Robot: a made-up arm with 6 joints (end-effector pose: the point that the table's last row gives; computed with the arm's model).
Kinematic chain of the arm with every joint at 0, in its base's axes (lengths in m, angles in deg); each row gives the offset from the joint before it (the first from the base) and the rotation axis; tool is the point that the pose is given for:
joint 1: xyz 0 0 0.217 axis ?
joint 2: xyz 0 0 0 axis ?
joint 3: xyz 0 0 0.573 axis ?
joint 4: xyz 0 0 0 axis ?
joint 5: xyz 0.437 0 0 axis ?
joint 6: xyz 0 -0.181 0 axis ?
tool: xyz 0 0 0
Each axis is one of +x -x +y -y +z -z.
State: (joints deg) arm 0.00 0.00 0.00 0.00 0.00 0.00
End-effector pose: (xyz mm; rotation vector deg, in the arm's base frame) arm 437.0 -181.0 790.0 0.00 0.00 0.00
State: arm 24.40 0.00 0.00 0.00 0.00 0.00
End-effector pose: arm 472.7 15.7 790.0 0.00 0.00 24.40
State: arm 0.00 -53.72 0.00 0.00 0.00 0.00
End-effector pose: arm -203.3 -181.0 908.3 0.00 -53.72 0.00
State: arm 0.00 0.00 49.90 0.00 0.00 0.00
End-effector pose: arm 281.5 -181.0 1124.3 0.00 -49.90 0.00
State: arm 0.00 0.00 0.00 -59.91 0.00 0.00
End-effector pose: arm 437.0 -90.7 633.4 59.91 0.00 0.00
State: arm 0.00 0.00 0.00 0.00 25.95 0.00
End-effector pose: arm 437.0 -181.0 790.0 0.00 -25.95 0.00
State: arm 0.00 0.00 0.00 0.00 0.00 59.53
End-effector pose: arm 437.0 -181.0 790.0 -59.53 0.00 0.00
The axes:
joint 1: +z
joint 2: +y
joint 3: -y
joint 4: -x
joint 5: -y
joint 6: -x

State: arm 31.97 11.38 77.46 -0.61 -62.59 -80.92
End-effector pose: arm 343.5 1.1 1177.4 79.78 20.22 29.29
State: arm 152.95 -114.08 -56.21 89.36 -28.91 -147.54
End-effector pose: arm 396.3 -200.1 449.5 103.58 64.07 112.26
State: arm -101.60 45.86 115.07 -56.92 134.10 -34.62
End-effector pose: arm -239.2 -673.8 970.8 79.09 133.92 -37.66
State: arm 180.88 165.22 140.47 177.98 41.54 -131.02
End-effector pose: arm -542.9 -189.2 -514.2 77.65 52.67 -120.64
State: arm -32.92 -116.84 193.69 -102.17 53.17 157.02
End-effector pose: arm -282.9 228.6 -488.8 -44.95 97.35 -41.67
